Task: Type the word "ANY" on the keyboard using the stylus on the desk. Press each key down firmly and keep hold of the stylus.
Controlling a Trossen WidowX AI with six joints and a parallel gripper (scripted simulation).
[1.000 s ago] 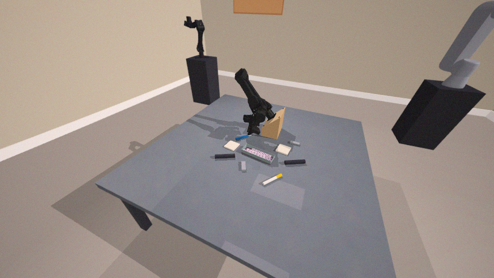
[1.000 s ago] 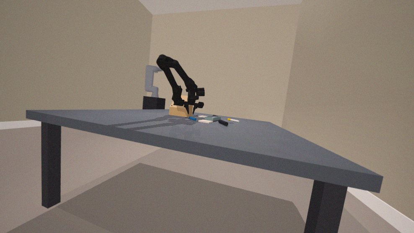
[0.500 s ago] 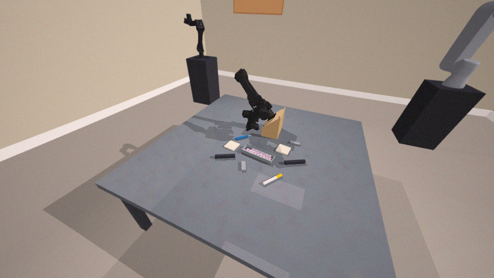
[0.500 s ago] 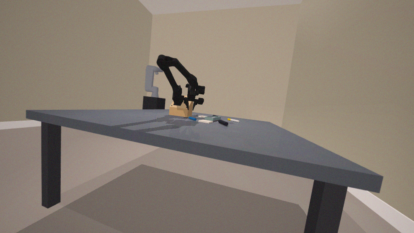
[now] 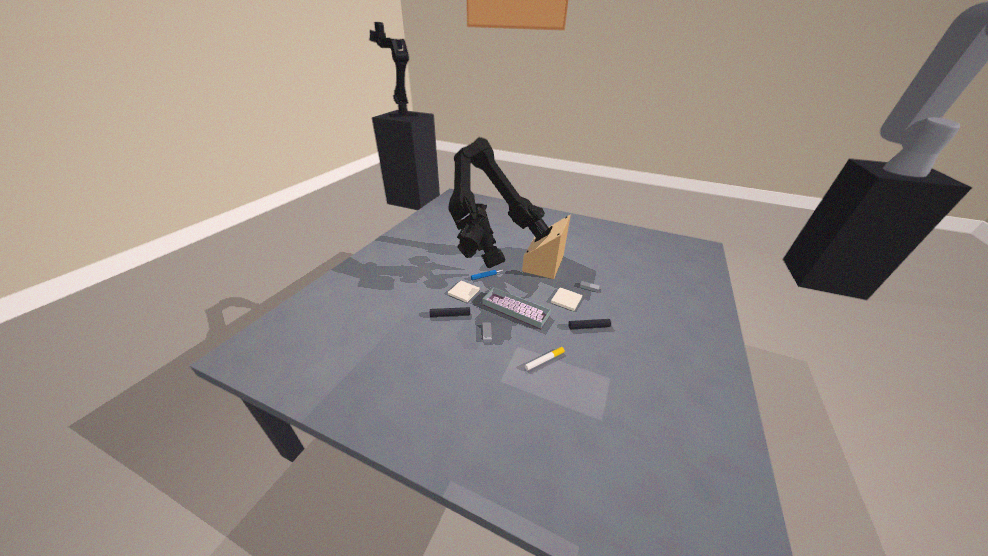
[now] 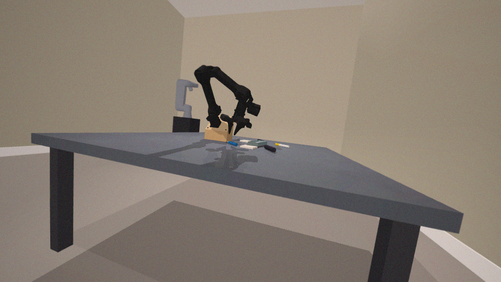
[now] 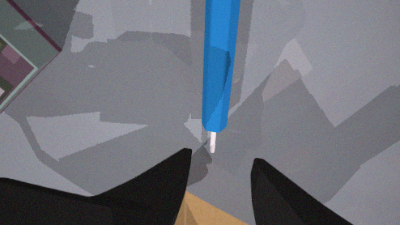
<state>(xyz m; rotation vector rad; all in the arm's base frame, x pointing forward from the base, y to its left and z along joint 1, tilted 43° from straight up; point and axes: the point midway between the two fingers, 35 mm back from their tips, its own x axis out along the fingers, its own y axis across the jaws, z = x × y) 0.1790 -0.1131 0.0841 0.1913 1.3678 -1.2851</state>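
Right now the blue hexagonal stylus is 50 mm below my gripper tip. Also, from my gripper tip: yellow marker: 290 mm ahead, 280 mm to the left, 50 mm below; then n key: 200 mm to the left, 170 mm ahead, 40 mm below; then H key: 160 mm ahead, 120 mm to the left, 40 mm below.
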